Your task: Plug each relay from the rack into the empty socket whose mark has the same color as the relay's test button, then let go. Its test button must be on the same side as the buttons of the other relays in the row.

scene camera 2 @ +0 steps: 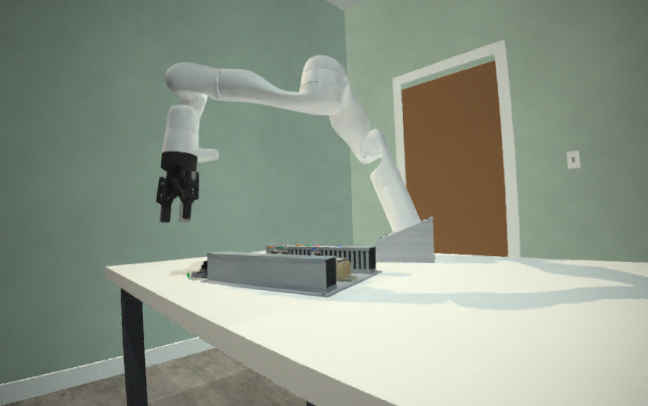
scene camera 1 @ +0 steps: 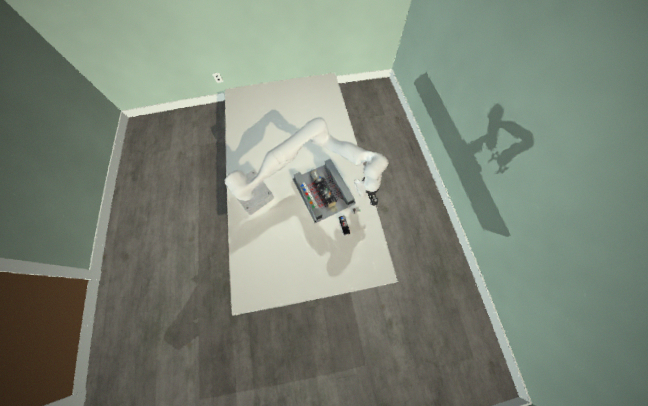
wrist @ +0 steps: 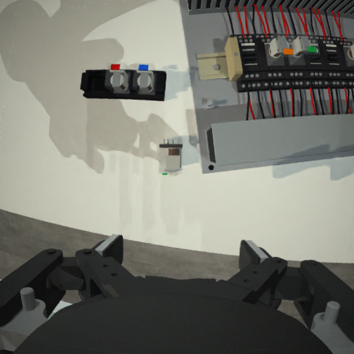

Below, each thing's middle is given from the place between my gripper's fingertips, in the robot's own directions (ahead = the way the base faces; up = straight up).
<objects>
Right now my hand is 16 cm past the black rack (wrist: 92, 81), 6 cm to the left of it and 12 cm above it. From my hand the other things lie so: panel (scene camera 1: 326, 211): 18 cm behind, 18 cm to the left, 13 cm below.
</objects>
